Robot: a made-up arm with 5 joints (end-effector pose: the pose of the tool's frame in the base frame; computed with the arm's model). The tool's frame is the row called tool.
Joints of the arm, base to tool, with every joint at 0 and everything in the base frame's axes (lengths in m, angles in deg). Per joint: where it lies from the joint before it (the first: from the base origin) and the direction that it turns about. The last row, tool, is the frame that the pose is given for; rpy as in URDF.
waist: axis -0.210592 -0.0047 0.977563 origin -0.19 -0.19 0
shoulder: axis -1 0 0 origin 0.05 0.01 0.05
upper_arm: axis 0 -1 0 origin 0.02 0.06 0.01
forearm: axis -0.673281 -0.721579 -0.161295 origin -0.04 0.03 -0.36
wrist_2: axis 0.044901 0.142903 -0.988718 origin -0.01 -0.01 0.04
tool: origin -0.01 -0.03 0 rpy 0 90 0
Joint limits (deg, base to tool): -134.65..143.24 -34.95..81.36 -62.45..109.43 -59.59..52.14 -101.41..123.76
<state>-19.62 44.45 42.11 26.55 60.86</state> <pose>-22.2 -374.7 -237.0 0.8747 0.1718 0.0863 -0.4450</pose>
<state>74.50 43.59 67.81 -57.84 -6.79</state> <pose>5.9 139.7 -120.6 0.4346 -0.7153 0.2754 0.4729</pose>
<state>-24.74 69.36 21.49 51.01 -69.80</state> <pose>-169.2 -446.7 -163.4 0.2055 -0.8588 0.3785 -0.2775</pose>
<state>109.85 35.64 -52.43 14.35 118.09</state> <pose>-117.6 -436.4 -50.6 0.9167 -0.0535 0.1934 -0.3456</pose>
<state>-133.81 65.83 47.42 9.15 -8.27</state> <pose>-455.9 -222.7 -214.6 0.2336 0.1281 0.6545 -0.7076</pose>
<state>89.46 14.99 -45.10 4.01 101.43</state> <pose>-236.7 -421.4 -93.1 0.7282 -0.1676 0.4629 -0.4769</pose>
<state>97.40 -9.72 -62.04 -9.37 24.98</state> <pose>-238.0 -440.5 18.6 0.1781 -0.6689 0.7108 -0.1248</pose>
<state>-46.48 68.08 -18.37 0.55 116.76</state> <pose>-390.0 -234.7 -164.4 0.0874 0.3436 -0.0166 -0.9349</pose>
